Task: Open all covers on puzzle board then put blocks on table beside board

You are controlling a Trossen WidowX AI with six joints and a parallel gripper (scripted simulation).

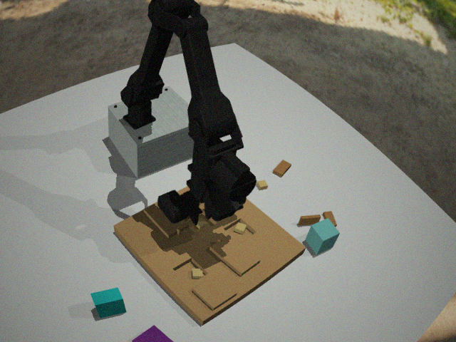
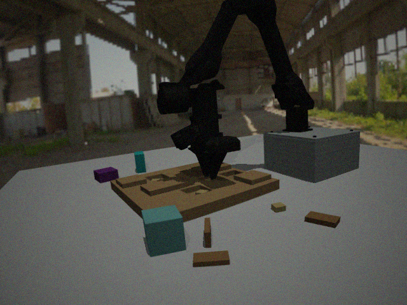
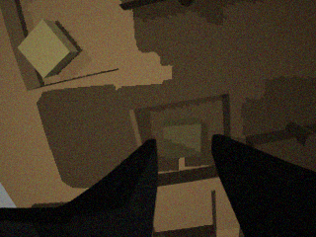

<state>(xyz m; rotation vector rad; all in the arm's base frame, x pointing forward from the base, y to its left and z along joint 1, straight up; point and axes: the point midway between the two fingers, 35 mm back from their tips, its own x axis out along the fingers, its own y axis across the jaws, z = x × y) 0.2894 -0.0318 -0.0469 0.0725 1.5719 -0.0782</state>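
The tan puzzle board is 5 cm ahead of my gripper tip and 1 cm to the right of it. From my gripper tip the other things lie so: teal block: 7 cm ahead, 30 cm to the right, 1 cm above; brown slab: 3 cm behind, 29 cm to the left, 2 cm below; teal cube: 20 cm ahead, 18 cm to the left.
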